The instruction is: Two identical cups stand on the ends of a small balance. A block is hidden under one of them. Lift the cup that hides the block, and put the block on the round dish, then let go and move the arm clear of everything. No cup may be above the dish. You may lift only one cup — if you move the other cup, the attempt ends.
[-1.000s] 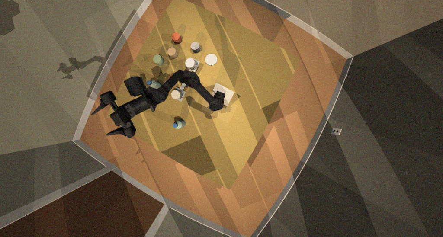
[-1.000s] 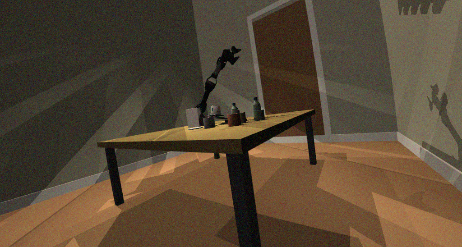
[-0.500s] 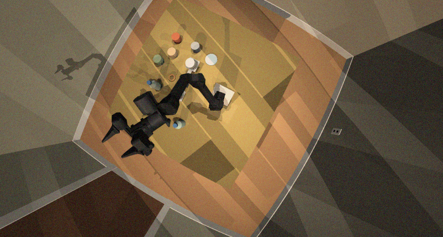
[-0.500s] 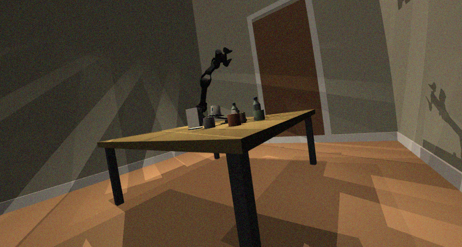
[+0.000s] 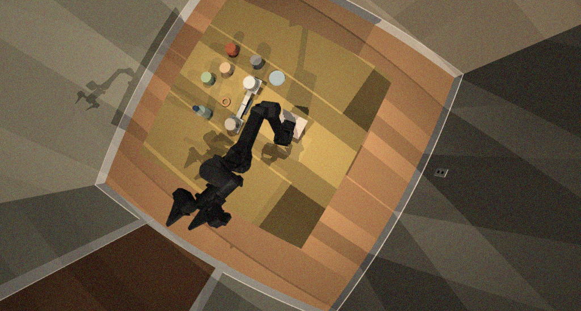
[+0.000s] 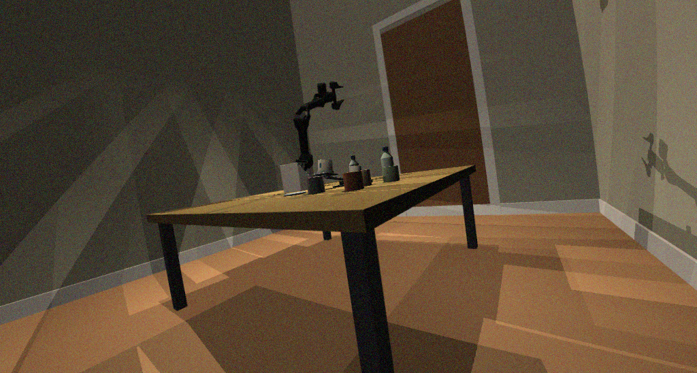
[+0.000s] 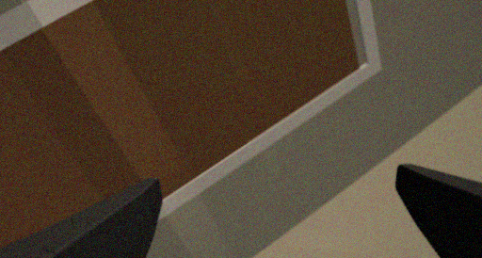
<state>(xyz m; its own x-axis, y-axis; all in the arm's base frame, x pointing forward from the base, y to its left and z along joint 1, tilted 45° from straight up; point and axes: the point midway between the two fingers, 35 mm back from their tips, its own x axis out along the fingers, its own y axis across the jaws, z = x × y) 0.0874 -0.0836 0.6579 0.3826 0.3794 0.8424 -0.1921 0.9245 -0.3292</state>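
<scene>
Now: the cup 57 cm below my gripper tip, 31 cm to the right of it and 17 cm ahead of it. Also, from my gripper tip: red cylinder: 77 cm to the right, 59 cm below, 35 cm ahead; round light-blue dish: 70 cm to the right, 63 cm below, 3 cm ahead.
</scene>
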